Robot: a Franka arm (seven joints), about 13 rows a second.
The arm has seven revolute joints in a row. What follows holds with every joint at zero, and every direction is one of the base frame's.
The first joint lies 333 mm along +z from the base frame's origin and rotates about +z.
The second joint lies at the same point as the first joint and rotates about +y.
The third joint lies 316 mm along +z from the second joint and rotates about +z.
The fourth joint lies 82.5 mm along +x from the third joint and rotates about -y.
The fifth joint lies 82.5 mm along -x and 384 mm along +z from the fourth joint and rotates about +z.
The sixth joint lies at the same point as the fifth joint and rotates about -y.
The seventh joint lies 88 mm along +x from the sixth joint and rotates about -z.
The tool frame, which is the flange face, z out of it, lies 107 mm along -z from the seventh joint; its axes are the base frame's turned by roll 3.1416, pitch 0 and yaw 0 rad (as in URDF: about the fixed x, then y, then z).
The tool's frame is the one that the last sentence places.
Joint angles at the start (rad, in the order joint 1, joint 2, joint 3, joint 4, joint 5, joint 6, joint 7):
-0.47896 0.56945 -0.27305 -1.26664 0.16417 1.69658 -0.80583
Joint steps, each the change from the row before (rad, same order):
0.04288 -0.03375 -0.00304 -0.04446 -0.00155 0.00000 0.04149
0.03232 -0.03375 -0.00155 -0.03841 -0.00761 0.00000 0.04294
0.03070 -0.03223 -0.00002 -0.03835 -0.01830 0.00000 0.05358
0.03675 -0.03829 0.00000 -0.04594 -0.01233 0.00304 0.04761
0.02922 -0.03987 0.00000 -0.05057 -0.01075 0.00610 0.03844
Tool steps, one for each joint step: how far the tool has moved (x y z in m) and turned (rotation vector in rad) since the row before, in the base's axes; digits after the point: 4 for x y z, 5 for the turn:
0.0078 0.0253 0.0028 0.00722 0.00923 -0.00681
0.0034 0.0196 0.0052 -0.00059 0.00851 -0.01483
0.0019 0.0185 0.0038 -0.00890 0.01693 -0.02248
0.0022 0.0227 0.0042 -0.00406 0.01061 -0.01252
-0.0018 0.0186 0.0029 -0.00181 0.00868 -0.01134

